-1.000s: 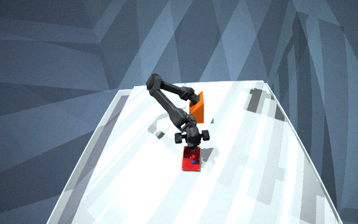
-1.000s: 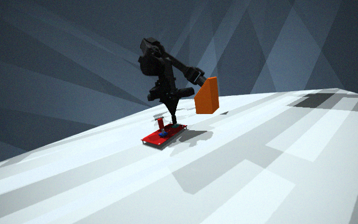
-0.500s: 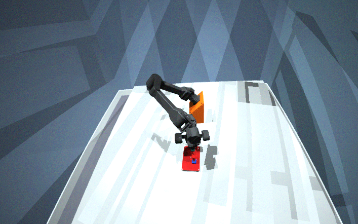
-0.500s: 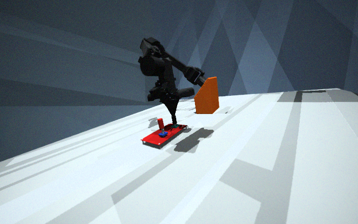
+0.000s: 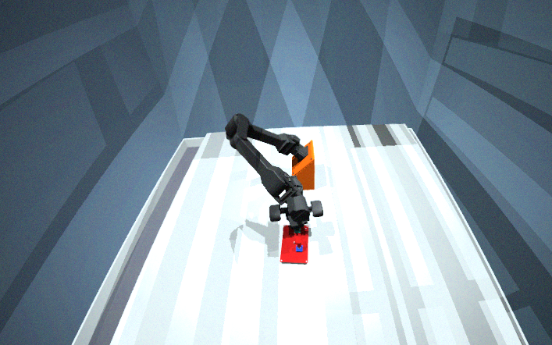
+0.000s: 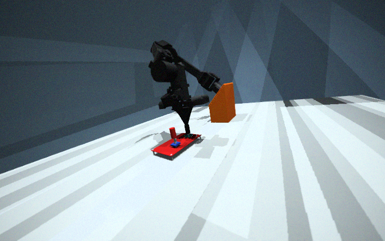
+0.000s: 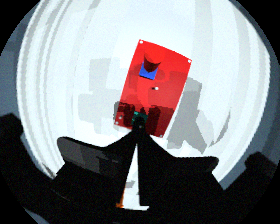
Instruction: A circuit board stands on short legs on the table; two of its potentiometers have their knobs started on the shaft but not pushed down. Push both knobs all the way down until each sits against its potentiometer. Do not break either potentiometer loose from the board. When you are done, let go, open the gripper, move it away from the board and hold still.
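The teal potentiometer lies 20 mm below my gripper tip. Round my gripper tip: blue potentiometer (80 mm ahead, 20 mm below, 10 mm to the left).
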